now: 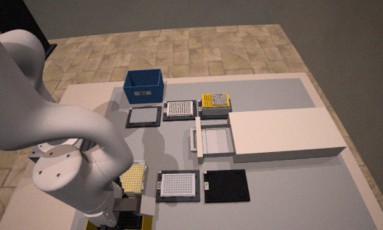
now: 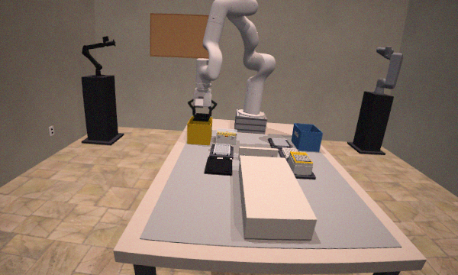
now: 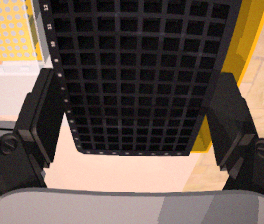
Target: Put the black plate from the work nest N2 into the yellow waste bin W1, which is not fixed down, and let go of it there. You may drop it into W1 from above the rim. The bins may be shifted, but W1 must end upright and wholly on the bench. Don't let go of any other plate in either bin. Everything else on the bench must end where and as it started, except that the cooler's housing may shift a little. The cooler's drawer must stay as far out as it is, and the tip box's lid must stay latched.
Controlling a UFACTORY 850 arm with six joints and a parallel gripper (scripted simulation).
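Right now the yellow waste bin W1 is 30 mm behind my hand, 10 mm to the right of it and 120 mm below it. Also, from my hand: white cooler 470 mm ahead, 310 mm to the left, 130 mm below; drawer 350 mm ahead, 310 mm to the left, 140 mm below; black plate 10 mm below.
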